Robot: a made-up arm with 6 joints.
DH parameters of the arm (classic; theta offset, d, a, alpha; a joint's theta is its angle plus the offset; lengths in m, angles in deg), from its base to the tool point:
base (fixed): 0 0.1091 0 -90
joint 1: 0 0.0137 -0.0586 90
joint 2: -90 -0.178 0.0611 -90
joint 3: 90 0.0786 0.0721 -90
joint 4: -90 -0.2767 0.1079 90
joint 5: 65.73 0 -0.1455 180
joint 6: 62.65 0 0.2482 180
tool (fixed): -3.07 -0.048 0 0
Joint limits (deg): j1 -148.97..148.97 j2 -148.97..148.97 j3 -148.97..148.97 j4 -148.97..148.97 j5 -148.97..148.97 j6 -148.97..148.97
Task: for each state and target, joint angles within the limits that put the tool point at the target. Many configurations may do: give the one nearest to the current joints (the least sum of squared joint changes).
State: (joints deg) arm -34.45 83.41 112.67 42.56 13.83 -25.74
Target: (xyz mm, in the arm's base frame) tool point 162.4 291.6 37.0
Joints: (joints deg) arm -59.41 31.01 133.45 25.58 31.57 -45.28
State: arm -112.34 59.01 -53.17 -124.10 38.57 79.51
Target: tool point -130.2 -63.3 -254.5
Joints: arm -129.13 56.79 -70.13 -126.87 56.35 66.74
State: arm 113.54 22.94 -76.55 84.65 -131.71 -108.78
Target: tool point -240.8 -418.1 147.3
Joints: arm 121.77 14.80 -57.74 88.61 -127.50 -119.12
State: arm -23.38 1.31 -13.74 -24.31 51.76 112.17
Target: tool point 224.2 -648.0 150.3
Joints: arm -8.75 -13.86 -7.55 -34.49 62.01 99.64
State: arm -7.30 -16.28 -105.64 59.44 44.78 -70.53
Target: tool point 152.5 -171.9 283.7
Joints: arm -10.93 5.56 -117.28 43.99 23.42 -29.06
